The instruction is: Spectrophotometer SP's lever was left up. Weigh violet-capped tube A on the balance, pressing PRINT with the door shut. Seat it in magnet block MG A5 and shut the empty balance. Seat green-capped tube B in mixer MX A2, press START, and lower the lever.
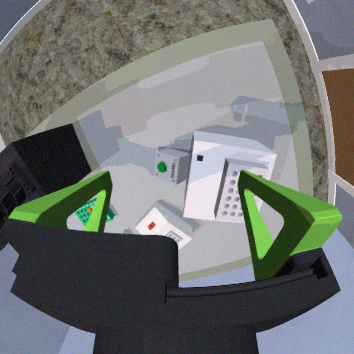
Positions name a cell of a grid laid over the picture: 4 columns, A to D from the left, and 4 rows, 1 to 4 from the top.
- my gripper: B3
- white instrument: C3
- grey box: B2
